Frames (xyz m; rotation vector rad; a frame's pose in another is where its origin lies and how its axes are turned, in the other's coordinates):
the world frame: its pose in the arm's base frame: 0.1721 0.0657 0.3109 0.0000 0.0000 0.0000
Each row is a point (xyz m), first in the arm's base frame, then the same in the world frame.
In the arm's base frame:
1: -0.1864 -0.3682 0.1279
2: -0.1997 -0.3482 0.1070
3: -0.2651 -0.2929 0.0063
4: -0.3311 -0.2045 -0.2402
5: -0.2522 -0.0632 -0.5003
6: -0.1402 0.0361 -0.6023
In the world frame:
1: -0.3585 -0.4339 -0.1830
2: -0.3718 -0.4139 -0.2039
3: -0.4372 -0.3586 -0.3046
4: -0.5032 -0.2702 -0.5511
5: -0.4243 -0.1289 -0.8112
6: -0.3123 -0.0296 -0.9132

